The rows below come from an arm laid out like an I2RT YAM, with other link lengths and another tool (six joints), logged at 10 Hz.
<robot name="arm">
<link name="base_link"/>
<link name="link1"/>
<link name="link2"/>
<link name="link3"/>
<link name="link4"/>
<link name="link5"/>
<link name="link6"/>
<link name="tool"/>
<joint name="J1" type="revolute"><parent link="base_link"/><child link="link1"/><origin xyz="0.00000 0.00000 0.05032"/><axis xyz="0 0 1"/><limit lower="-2.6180" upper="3.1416"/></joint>
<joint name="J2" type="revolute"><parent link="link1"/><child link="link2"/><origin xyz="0.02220 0.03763 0.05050"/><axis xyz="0 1 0"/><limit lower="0.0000" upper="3.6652"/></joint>
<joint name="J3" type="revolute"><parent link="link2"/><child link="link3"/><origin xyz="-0.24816 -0.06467 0.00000"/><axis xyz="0 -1 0"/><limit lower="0.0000" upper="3.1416"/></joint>
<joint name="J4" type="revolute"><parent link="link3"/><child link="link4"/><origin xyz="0.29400 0.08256 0.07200"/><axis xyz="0 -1 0"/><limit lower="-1.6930" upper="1.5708"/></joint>
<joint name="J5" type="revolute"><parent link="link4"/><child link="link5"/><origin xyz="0.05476 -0.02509 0.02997"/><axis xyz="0 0 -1"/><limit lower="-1.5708" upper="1.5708"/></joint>
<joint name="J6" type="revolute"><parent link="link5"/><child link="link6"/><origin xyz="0.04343 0.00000 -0.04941"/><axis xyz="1 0 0"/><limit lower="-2.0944" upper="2.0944"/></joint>
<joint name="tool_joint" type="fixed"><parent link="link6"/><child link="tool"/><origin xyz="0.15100 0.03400 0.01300" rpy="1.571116 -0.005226 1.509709"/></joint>
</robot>
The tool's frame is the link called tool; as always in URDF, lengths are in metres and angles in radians.
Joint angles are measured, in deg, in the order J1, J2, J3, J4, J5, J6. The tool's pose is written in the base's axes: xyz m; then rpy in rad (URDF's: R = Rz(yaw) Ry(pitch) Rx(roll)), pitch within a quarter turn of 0, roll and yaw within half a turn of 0. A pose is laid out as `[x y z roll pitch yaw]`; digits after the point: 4 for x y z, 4 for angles.
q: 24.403 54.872 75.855 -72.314 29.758 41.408
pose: [0.2790 0.0701 0.3032 2.3278 -0.0849 1.0931]
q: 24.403 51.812 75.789 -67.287 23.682 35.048
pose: [0.2769 0.0938 0.3236 2.2745 -0.1582 1.2445]
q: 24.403 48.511 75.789 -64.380 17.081 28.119
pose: [0.2643 0.1157 0.3425 2.2142 -0.1892 1.4161]
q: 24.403 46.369 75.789 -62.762 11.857 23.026
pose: [0.2521 0.1321 0.3548 2.1669 -0.1951 1.5493]
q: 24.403 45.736 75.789 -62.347 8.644 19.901
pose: [0.2451 0.1424 0.3576 2.1529 -0.1849 1.6281]
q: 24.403 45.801 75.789 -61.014 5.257 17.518
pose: [0.2422 0.1549 0.3614 2.1351 -0.1866 1.7034]
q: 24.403 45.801 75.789 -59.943 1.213 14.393
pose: [0.2365 0.1688 0.3647 2.1170 -0.1796 1.7951]
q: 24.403 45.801 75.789 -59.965 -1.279 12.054
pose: [0.2310 0.1765 0.3642 2.1150 -0.1661 1.8535]
